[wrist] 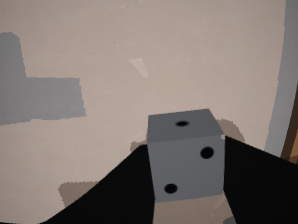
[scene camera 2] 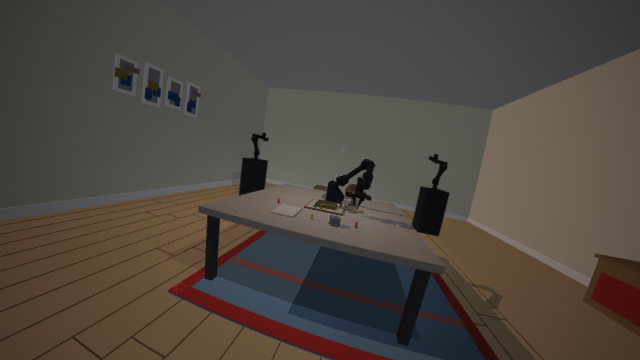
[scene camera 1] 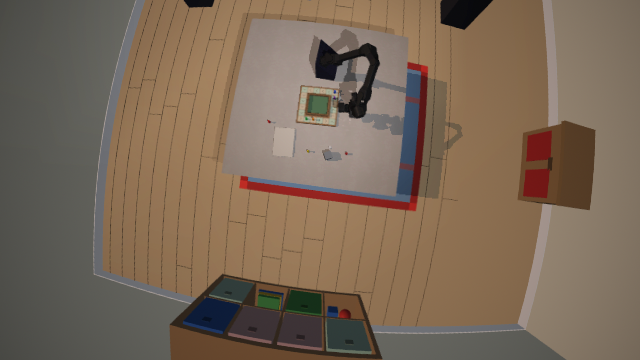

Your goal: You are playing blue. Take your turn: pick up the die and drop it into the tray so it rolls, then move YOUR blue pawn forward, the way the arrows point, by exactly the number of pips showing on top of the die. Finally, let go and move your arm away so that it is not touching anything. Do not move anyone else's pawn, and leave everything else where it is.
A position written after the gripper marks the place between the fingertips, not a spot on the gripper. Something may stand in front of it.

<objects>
The gripper [wrist: 183, 150] holds a die [wrist: 186, 149].
</objects>
